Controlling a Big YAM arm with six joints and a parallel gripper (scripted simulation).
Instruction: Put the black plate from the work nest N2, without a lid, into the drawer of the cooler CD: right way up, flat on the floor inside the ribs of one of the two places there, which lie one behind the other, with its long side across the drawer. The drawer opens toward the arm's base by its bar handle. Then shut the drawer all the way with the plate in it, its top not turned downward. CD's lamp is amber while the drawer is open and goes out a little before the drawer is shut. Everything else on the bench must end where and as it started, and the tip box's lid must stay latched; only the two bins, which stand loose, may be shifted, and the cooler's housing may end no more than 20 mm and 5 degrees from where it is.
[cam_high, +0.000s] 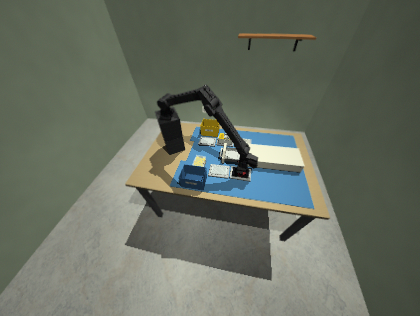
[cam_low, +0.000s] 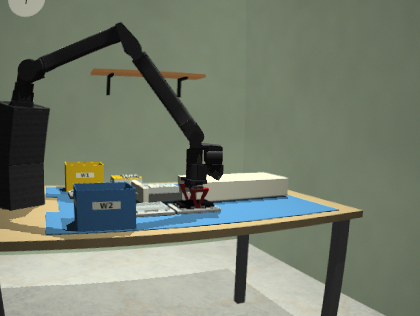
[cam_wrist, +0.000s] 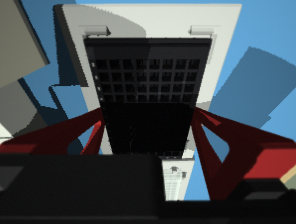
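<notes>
Now: the black plate right at my hand. The rest, counted from my hand: work nest N2: 20 mm below; white plate: 170 mm behind, 10 mm to the left; drawer: 20 mm behind, 190 mm to the left.
</notes>
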